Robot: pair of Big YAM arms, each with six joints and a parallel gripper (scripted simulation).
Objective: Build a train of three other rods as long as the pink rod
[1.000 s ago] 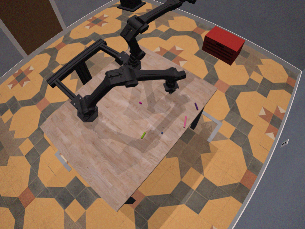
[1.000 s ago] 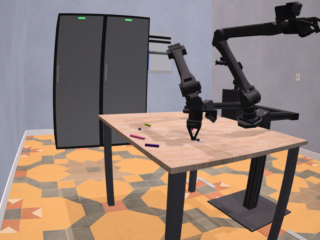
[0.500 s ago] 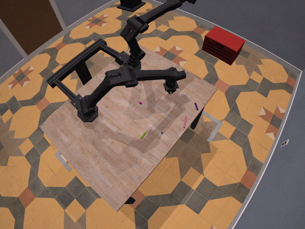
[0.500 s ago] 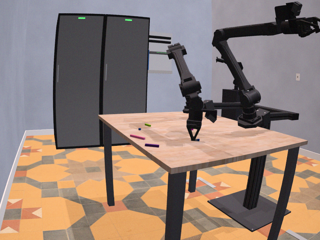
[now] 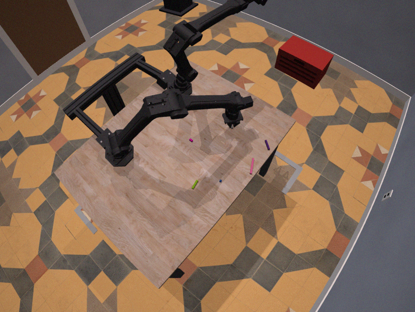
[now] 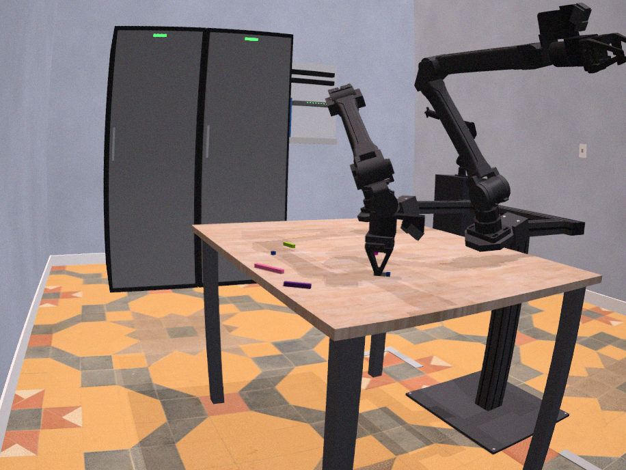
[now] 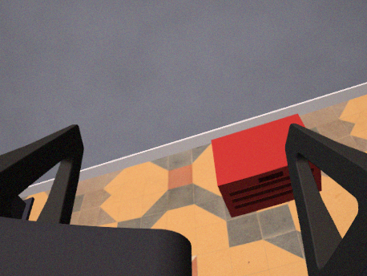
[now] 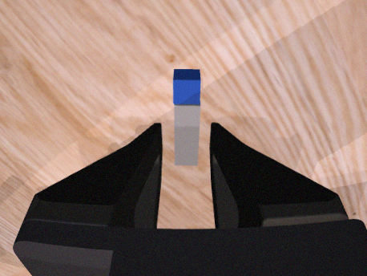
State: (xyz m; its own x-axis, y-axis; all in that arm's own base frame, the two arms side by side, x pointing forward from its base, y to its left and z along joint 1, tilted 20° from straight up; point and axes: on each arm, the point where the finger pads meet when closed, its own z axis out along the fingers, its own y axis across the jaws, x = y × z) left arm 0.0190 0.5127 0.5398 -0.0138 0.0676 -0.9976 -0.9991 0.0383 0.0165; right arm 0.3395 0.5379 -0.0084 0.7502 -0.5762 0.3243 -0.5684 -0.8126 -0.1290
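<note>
Right now the grey rod is 10 mm below my right hand. Round my right hand: lime rod 30 mm ahead, 400 mm to the right, 10 mm below.
</note>
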